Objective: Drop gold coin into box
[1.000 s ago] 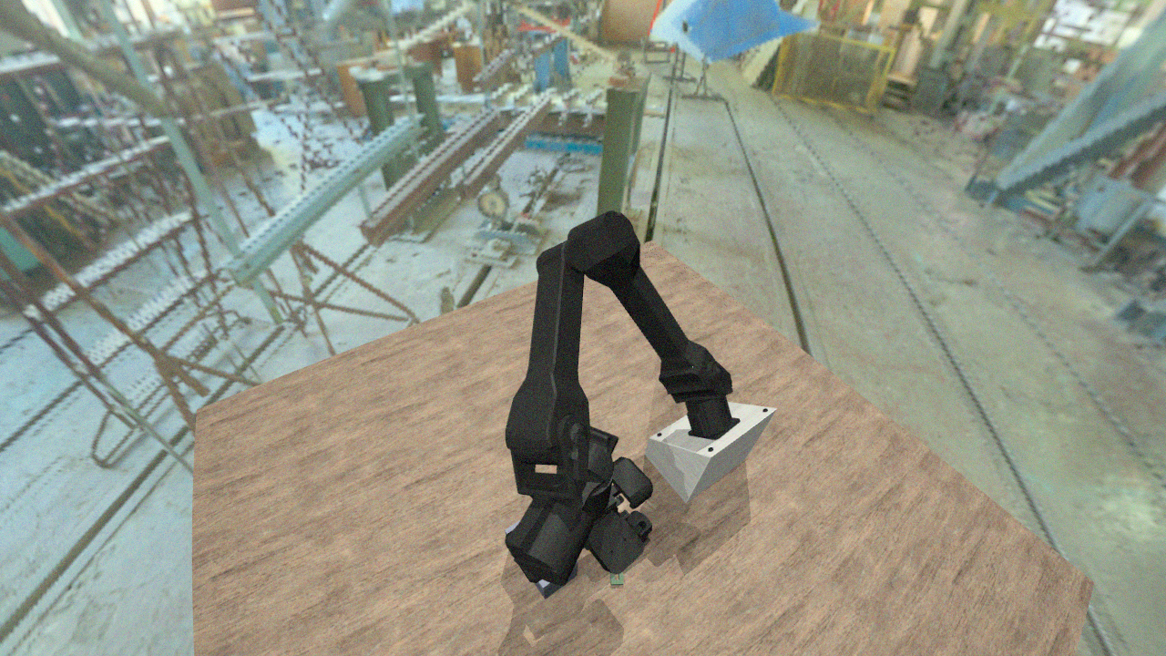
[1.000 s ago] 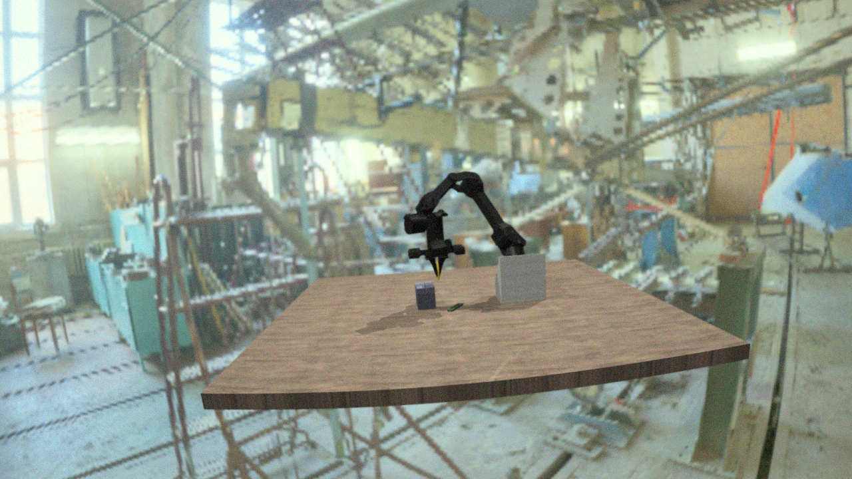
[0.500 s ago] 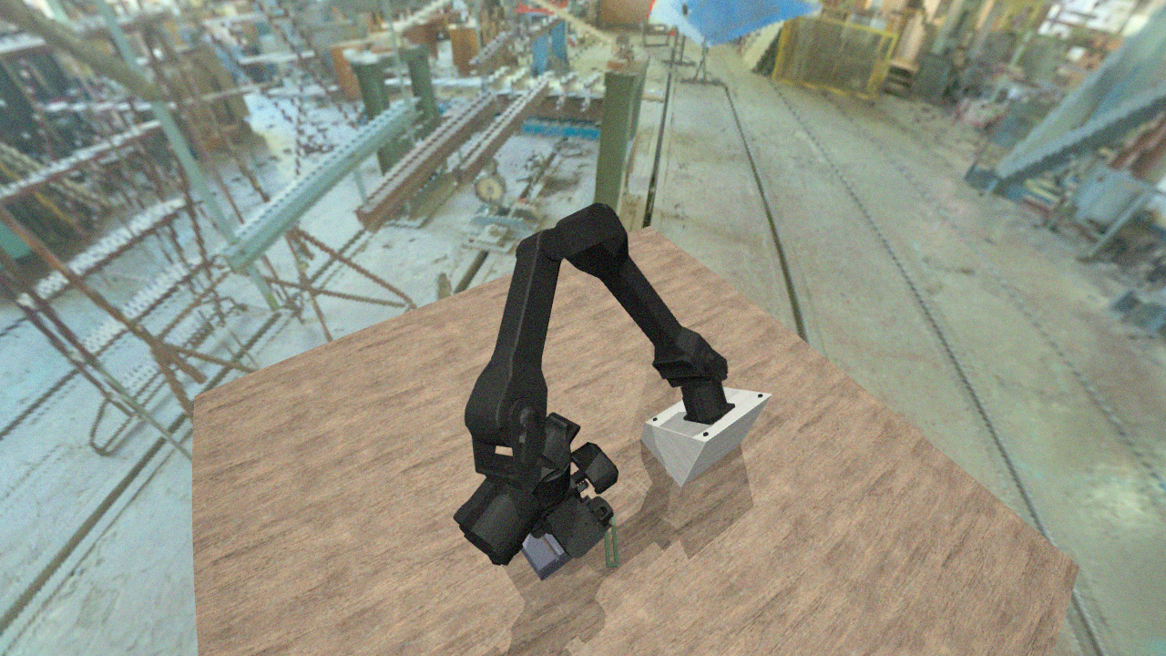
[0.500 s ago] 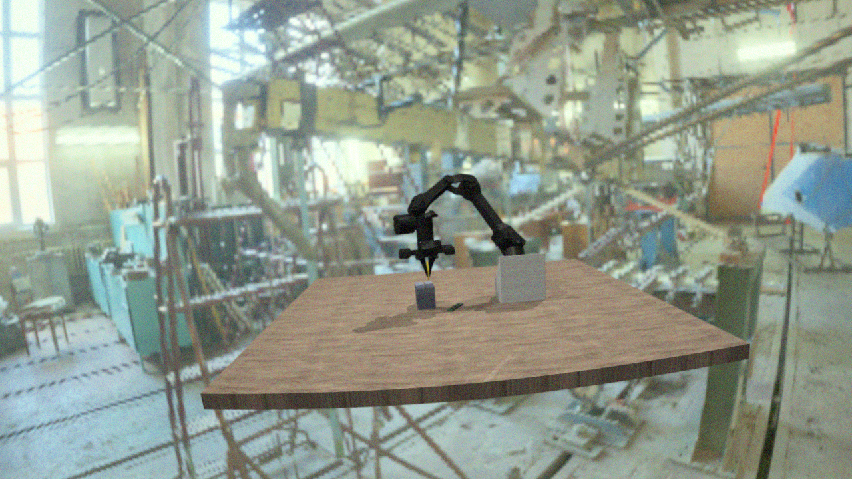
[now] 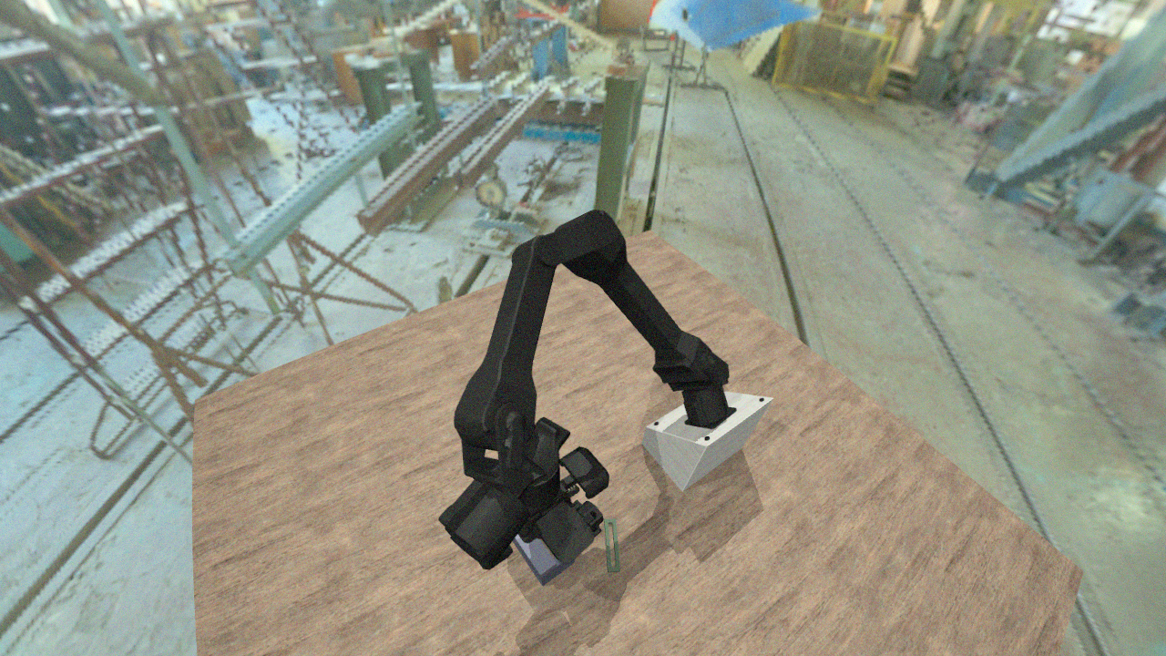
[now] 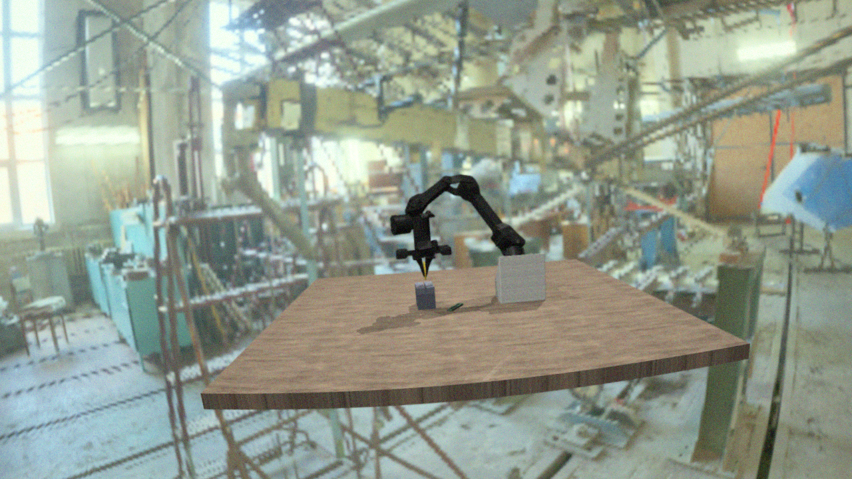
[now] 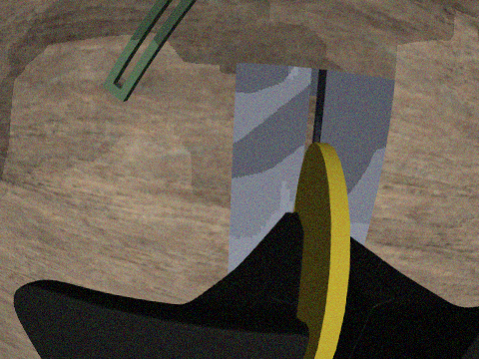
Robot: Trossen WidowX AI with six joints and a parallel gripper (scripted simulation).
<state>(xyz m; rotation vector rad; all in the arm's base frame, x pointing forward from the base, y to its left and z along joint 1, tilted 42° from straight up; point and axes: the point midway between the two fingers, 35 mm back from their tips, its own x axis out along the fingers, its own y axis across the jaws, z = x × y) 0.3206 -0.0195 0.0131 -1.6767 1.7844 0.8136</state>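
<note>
The gold coin lies 2 cm above my gripper tip.
</note>
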